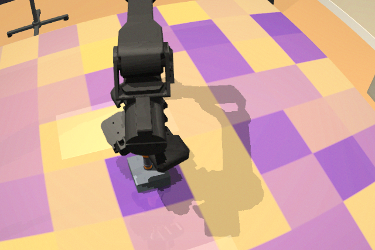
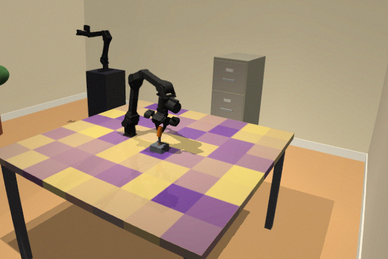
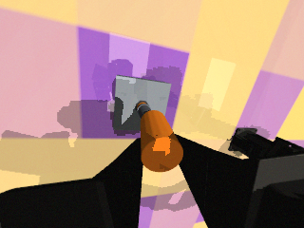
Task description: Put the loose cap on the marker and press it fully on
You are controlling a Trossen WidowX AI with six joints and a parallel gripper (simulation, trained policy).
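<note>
Right now my gripper tip is 1 cm to the left of the orange cap. From my gripper tip the other things lie so: grey holder block 9 cm below, 1 cm to the right.
</note>
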